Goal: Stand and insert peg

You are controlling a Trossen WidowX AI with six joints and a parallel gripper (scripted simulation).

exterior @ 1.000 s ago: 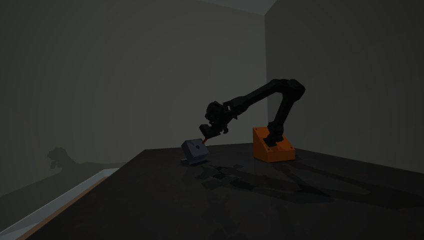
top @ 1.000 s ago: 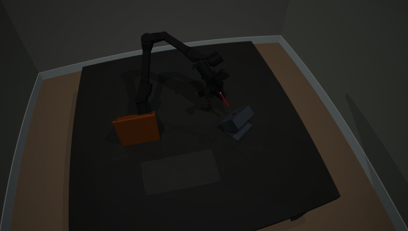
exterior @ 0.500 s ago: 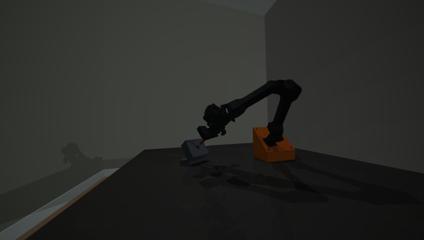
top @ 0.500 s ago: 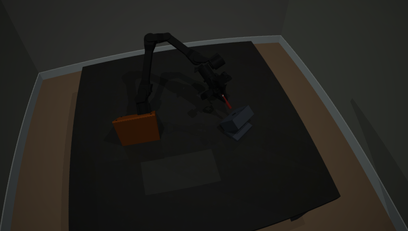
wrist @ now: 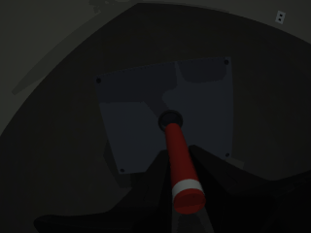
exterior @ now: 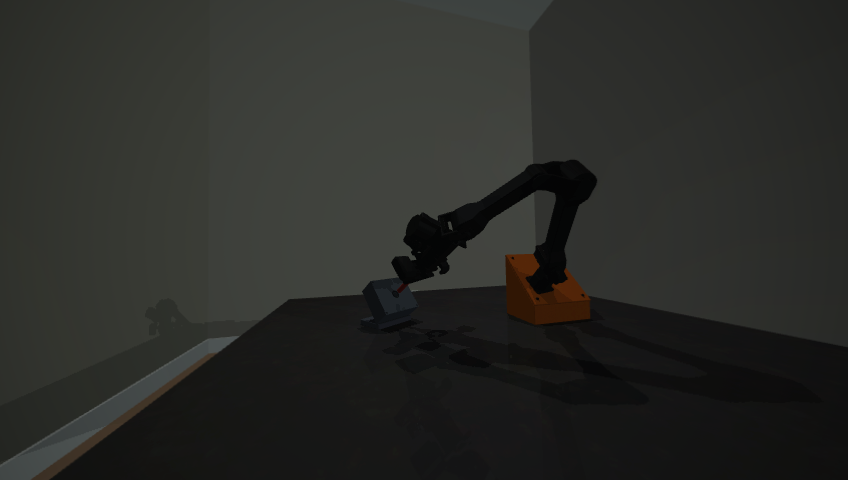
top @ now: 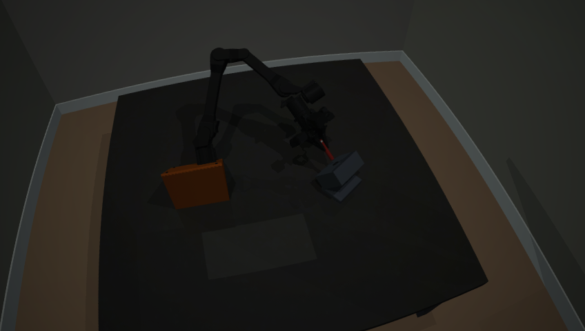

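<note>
The sloped panel lies 6 cm to the right of my gripper tip, 5 cm below it and 3 cm ahead of it. The rest, counted from my gripper tip: red peg (1 cm to the left, 1 cm behind, 1 cm above).
</note>
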